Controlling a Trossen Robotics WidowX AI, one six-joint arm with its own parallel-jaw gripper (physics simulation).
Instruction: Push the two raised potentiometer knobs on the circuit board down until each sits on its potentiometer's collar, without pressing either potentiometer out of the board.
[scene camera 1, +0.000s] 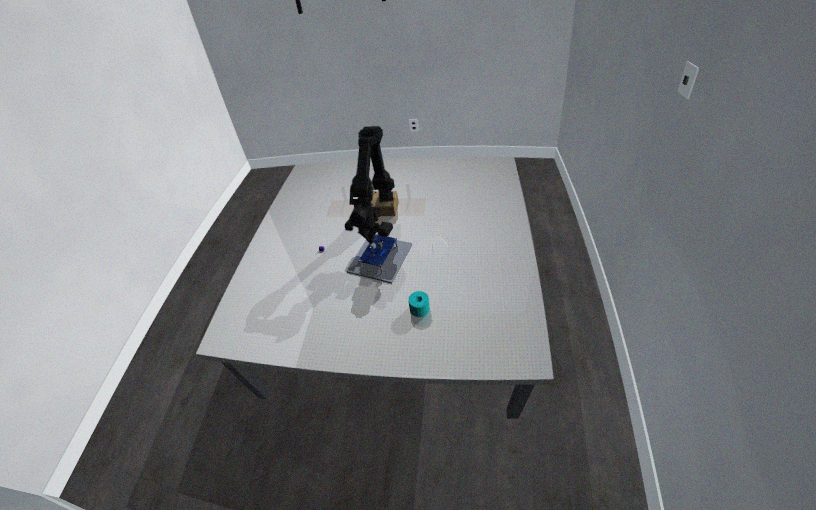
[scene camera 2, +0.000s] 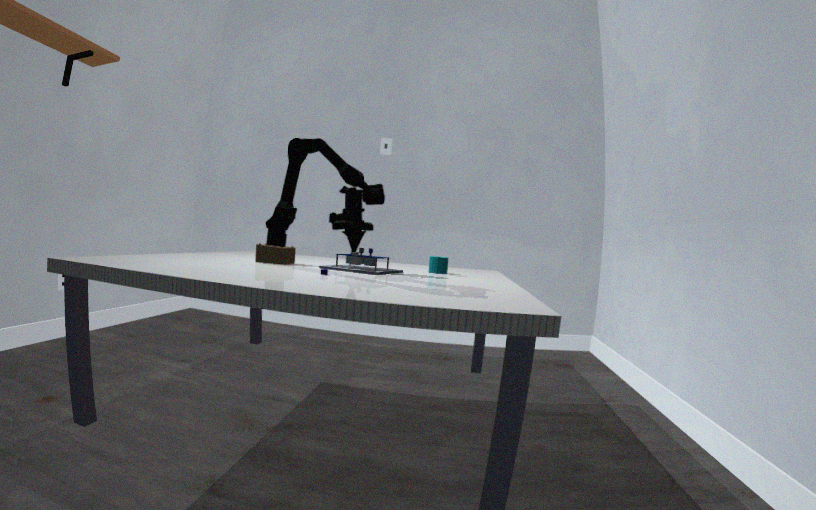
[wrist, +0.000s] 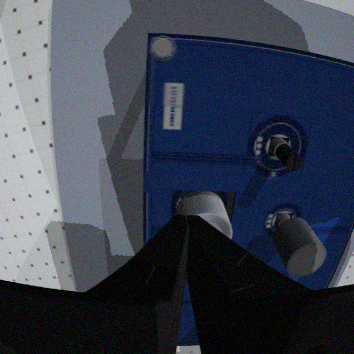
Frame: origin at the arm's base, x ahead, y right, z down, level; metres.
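Where they show: gripper, fingertip midpoint: (scene camera 1: 371, 243) (scene camera 2: 354, 251) (wrist: 185, 226); arm's base, link origin: (scene camera 1: 386, 197) (scene camera 2: 275, 245).
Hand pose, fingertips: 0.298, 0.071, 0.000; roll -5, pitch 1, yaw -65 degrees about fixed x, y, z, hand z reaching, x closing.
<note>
Things, the pixels of their centre, and the offset from my fingertips, as dx, dy, dz. "*": a spot on its surface instead. Level surfaces: height alone.
- blue circuit board, surface spot: (wrist: 215, 100) * -0.034, -0.026, +0.012
- grey base plate, surface spot: (scene camera 2: 395, 271) * +0.144, -0.015, +0.056
- pale grey knob, body centre: (wrist: 202, 222) +0.007, -0.005, +0.009
- bare dark shaft, body centre: (wrist: 288, 156) -0.010, -0.042, +0.002
- teal cylinder, body centre: (scene camera 1: 419, 304) (scene camera 2: 438, 264) +0.309, -0.158, +0.032
- white table, surface height: dz +0.062
- small purple block, body centre: (scene camera 2: 324, 271) (scene camera 1: 321, 248) -0.066, +0.231, +0.054
The blue circuit board (scene camera 1: 377, 255) (wrist: 215, 100) stands on thin posts above a grey base plate (scene camera 1: 391, 277) (scene camera 2: 395, 271). One pale grey knob (wrist: 202, 204) stands low to the board, partly hidden by the fingertips. A second, darker grey knob (wrist: 300, 247) stands raised on a thin stem, to the right in the wrist view. A bare dark shaft (wrist: 287, 154) inside a printed ring rises above it in that view. My gripper (scene camera 1: 371, 241) (scene camera 2: 354, 251) (wrist: 185, 226) is shut and empty, its tips over or against the pale knob; whether they touch is unclear.
A teal cylinder (scene camera 1: 419, 305) (scene camera 2: 438, 265) stands on the white table (scene camera 1: 481, 336) (scene camera 2: 180, 273), beyond the board from the arm base. A small purple block (scene camera 1: 321, 248) (scene camera 2: 323, 271) lies beside the board. The arm's wooden base block (scene camera 1: 388, 207) (scene camera 2: 275, 254) stands behind.
</note>
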